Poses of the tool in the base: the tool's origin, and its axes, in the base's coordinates. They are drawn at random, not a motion.
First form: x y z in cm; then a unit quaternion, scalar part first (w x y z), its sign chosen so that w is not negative.
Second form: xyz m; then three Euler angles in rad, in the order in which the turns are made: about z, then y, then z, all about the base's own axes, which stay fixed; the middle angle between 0 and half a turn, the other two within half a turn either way. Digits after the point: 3 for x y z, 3 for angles.
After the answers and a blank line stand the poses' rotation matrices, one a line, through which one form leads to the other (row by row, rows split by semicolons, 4 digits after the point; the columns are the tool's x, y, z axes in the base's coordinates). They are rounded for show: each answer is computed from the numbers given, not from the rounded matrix.
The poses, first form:
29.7 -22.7 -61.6 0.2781 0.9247 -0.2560 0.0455
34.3 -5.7 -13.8 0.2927 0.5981 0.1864 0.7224
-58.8 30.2 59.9 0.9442 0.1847 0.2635 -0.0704
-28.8 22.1 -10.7 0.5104 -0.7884 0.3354 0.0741
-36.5 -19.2 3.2 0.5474 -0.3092 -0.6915 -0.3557
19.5 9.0 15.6 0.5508 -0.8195 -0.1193 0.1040
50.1 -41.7 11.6 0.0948 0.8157 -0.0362 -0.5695
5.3 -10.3 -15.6 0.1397 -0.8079 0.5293 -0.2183
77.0 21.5 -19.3 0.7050 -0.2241 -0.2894 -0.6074
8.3 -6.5 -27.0 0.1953 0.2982 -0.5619 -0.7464
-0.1 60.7 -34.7 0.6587 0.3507 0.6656 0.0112
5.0 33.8 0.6 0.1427 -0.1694 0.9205 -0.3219
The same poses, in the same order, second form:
0.297 -0.227 -0.616 2.003 2.570 -1.679
0.343 -0.057 -0.138 2.455 1.354 -0.083
-0.588 0.302 0.599 0.537 0.655 -0.686
-0.288 0.221 -0.107 -1.024 2.058 1.313
-0.365 -0.192 0.032 2.986 1.719 2.145
0.195 0.090 0.156 -1.529 1.952 1.902
0.501 -0.417 0.116 0.209 1.911 -3.021
0.053 -0.103 -0.156 -1.992 2.617 -0.011
0.770 0.215 -0.193 3.089 0.749 1.772
0.083 -0.065 -0.270 1.339 1.379 2.315
-0.001 0.607 -0.347 0.502 1.703 -0.468
0.050 0.338 0.006 -1.336 2.422 -0.972

0.8648 -0.4987 -0.0582; -0.4481 -0.7143 -0.5376; 0.2265 0.4910 -0.8412
-0.1132 -0.1999 0.9732; 0.6459 -0.7592 -0.0808; 0.7550 0.6194 0.2151
0.8512 0.2303 0.4716; -0.0356 0.9219 -0.3859; -0.5236 0.3117 0.7929
0.7640 -0.6045 0.2255; -0.4532 -0.2540 0.8544; -0.4592 -0.7550 -0.4680
-0.2095 0.8171 -0.5371; 0.0382 0.5557 0.8305; 0.9771 0.1534 -0.1476
0.9499 0.0810 -0.3019; 0.3101 -0.3648 0.8779; -0.0390 -0.9276 -0.3716
0.3487 0.0489 -0.9360; -0.1670 -0.9794 -0.1134; -0.9222 0.1959 -0.3334
0.3444 -0.7942 0.5006; -0.9162 -0.4007 -0.0054; 0.2048 -0.4568 -0.8657
0.0946 0.9862 -0.1358; -0.7268 0.1616 0.6676; 0.6803 0.0356 0.7320
-0.7458 -0.0436 -0.6647; -0.6267 -0.2922 0.7224; -0.2257 0.9554 0.1906
0.1137 0.4521 0.8847; 0.4816 0.7538 -0.4471; -0.8690 0.4769 -0.1320
-0.9019 -0.2200 0.3718; -0.4037 0.7354 -0.5443; -0.1537 -0.6410 -0.7520

